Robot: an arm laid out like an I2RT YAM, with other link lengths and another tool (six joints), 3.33 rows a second.
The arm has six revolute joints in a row. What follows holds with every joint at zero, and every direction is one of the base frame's. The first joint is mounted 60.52 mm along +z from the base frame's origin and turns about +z. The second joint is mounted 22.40 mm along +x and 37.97 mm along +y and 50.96 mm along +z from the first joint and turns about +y. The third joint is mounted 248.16 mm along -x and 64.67 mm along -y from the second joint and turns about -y. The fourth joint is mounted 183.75 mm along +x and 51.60 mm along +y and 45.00 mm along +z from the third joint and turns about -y. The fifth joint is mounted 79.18 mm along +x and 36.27 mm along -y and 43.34 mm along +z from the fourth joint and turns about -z. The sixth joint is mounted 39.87 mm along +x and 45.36 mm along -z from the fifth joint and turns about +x. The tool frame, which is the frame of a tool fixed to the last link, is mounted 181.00 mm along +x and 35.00 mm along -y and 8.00 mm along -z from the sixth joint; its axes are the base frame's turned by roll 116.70, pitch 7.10 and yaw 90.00 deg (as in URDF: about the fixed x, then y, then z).
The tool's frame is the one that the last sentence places.
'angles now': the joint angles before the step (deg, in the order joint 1, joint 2, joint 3, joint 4, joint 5, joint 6). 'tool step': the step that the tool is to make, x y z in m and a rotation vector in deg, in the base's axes. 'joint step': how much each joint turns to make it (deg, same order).
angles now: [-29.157, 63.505, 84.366, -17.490, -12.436, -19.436]
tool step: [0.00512, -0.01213, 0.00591, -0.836, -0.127, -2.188]
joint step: [0.073, 2.435, 2.068, 0.723, 2.215, -0.823]
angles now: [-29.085, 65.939, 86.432, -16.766, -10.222, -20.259]
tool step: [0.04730, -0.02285, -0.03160, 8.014, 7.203, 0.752]
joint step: [0.016, 13.502, 14.833, -10.870, -0.799, 3.546]
